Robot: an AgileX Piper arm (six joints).
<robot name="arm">
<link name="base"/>
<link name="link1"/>
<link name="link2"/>
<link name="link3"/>
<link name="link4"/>
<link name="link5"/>
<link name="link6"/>
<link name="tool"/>
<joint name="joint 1" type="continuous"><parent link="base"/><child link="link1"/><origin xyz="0 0 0.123" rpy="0 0 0"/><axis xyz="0 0 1"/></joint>
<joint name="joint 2" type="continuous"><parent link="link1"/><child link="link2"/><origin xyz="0 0 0" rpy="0 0 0"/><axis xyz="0 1 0"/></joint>
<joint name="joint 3" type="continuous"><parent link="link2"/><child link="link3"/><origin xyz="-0.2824 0 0.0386" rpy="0 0 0"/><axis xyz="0 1 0"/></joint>
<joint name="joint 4" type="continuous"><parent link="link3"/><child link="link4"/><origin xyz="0.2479 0 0.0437" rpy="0 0 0"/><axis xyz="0.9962 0 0.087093"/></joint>
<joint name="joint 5" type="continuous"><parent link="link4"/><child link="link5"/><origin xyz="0 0 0" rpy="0 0 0"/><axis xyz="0 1 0"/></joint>
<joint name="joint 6" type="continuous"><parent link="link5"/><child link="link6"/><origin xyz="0.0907 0 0.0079" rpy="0 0 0"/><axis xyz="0.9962 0 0.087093"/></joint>
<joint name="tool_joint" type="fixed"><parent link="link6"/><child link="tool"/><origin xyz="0 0 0" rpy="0 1.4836 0"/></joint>
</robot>
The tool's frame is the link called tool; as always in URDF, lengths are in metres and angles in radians. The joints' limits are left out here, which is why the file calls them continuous.
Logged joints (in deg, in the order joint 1, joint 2, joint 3, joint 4, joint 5, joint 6), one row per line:
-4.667 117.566 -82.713 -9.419 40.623 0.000
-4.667 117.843 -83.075 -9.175 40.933 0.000
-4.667 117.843 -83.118 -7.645 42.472 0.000
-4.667 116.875 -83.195 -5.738 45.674 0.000
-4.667 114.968 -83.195 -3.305 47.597 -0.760
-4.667 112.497 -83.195 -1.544 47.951 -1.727
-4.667 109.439 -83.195 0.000 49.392 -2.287
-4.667 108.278 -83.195 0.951 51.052 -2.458
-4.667 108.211 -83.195 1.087 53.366 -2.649
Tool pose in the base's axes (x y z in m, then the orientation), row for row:
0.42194 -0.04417 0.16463 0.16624 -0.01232 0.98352 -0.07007
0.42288 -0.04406 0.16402 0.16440 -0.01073 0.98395 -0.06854
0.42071 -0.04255 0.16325 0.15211 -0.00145 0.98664 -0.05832
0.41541 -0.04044 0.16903 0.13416 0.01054 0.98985 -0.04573
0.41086 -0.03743 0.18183 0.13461 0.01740 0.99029 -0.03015
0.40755 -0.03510 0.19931 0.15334 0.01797 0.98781 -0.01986
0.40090 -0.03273 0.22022 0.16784 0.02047 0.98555 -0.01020
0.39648 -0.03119 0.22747 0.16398 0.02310 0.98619 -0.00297
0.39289 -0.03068 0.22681 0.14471 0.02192 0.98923 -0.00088
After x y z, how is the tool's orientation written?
As a quaternion, w x y z.
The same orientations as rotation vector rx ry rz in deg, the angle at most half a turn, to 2 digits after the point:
-2.01 160.44 -11.43
-1.75 160.68 -11.19
-0.24 162.22 -9.59
1.75 164.40 -7.59
2.89 164.43 -5.01
2.95 162.30 -3.26
3.34 160.63 -1.66
3.77 161.08 -0.49
3.62 163.32 -0.15

